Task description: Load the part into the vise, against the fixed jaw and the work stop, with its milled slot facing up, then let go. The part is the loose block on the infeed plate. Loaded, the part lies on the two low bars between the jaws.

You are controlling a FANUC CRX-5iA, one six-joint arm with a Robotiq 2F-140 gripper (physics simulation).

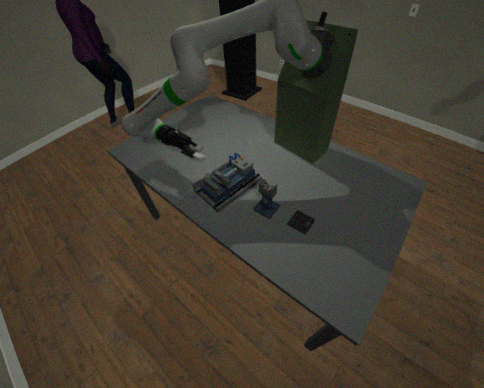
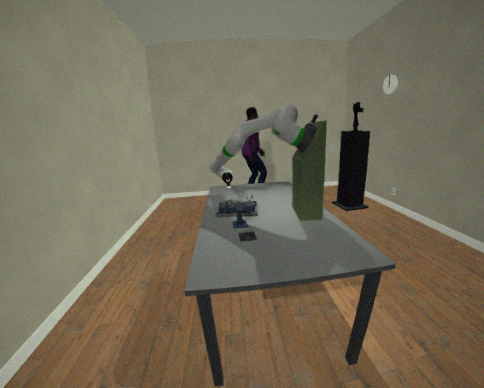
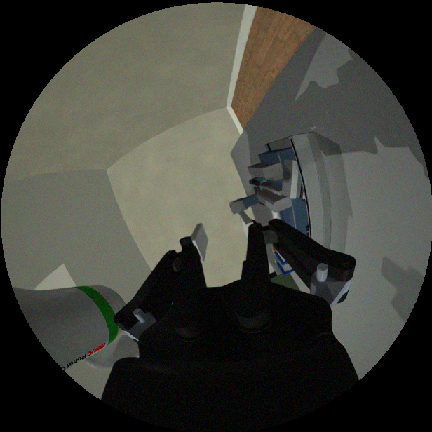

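Where they show: gripper, fingertip midpoint: (image 1: 202, 154) (image 2: 228, 185); arm's base, link origin: (image 1: 315, 60) (image 2: 307, 142).
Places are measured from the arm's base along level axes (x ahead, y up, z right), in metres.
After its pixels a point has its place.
Note:
My gripper (image 1: 198, 153) @(x 0.509, y -0.306, z 0.272 m) (image 2: 228, 187) @(x 0.509, y -0.306, z 0.272 m) (image 3: 222, 225) is partly open and empty, its fingers pointing level, above the table at the far side of the vise and apart from it. The vise (image 1: 212, 187) @(x 0.580, y -0.405, z 0.170 m) (image 2: 225, 208) @(x 0.557, y -0.443, z 0.133 m) (image 3: 300, 212) is blue and grey. A pale grey blocky shape (image 1: 226, 172) @(x 0.445, y -0.436, z 0.201 m) shows in its middle; I cannot tell whether it is the part or a jaw. A notched grey piece (image 1: 267, 189) @(x 0.485, y -0.364, z -0.062 m) tops a blue-footed stand (image 1: 267, 208) @(x 0.498, y -0.473, z -0.074 m) (image 2: 240, 224) @(x 0.483, y -0.478, z -0.091 m); whether that is the part is unclear. A dark square plate (image 1: 301, 222) @(x 0.471, y -0.487, z -0.233 m) (image 2: 247, 236) @(x 0.466, y -0.487, z -0.241 m) lies beyond, with no block visible on it.
A tall green cabinet (image 1: 302, 117) @(x 0.067, y -0.253, z -0.003 m) (image 2: 307, 185) @(x 0.050, y -0.257, z -0.118 m) stands at the table's side, near the arm's base. Blue lines with yellow tips (image 1: 235, 158) @(x 0.348, y -0.421, z 0.216 m) (image 3: 282, 262) rise beside the vise. The grey table (image 1: 320, 265) @(x 0.604, y -0.495, z -0.385 m) (image 2: 280, 267) @(x 0.375, y -0.495, z -0.546 m) carries these fixtures. A person (image 1: 85, 40) (image 2: 252, 145) stands behind the table.

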